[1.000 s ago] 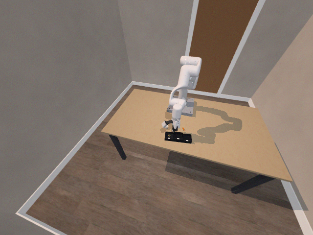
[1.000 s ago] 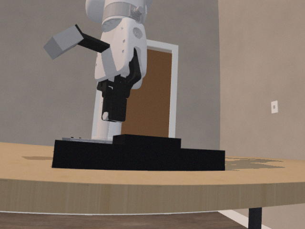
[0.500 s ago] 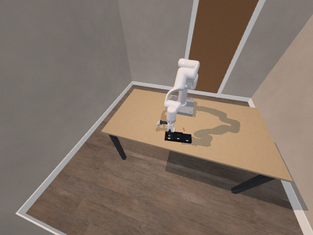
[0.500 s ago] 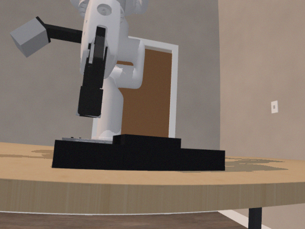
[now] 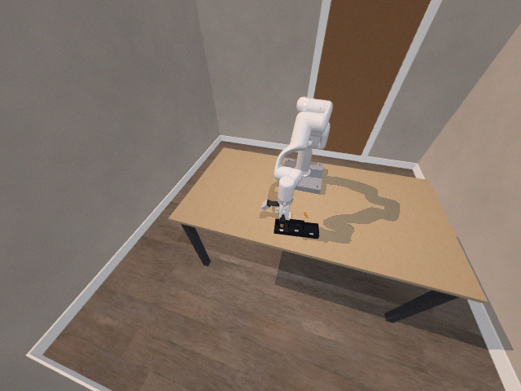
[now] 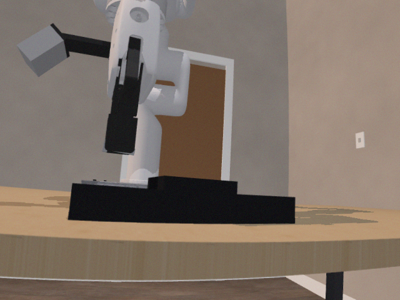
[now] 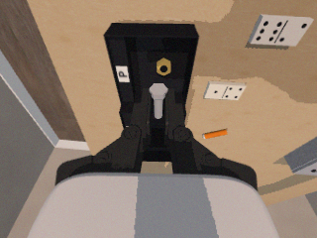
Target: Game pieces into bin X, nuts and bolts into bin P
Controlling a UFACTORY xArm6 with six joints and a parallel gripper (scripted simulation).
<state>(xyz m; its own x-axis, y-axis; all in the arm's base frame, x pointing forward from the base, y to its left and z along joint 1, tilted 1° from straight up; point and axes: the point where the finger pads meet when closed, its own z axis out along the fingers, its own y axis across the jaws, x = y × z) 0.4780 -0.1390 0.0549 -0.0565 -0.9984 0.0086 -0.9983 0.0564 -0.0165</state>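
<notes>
Right now my hand is 1 cm past the yellow nut and 8 cm above it. From my hand the other things lie so: black bin: 1 cm ahead, 8 cm to the left, 7 cm below; white domino: 12 cm behind, 3 cm to the right, 9 cm below; grey bolt: 1 cm to the right, 2 cm below.
</notes>
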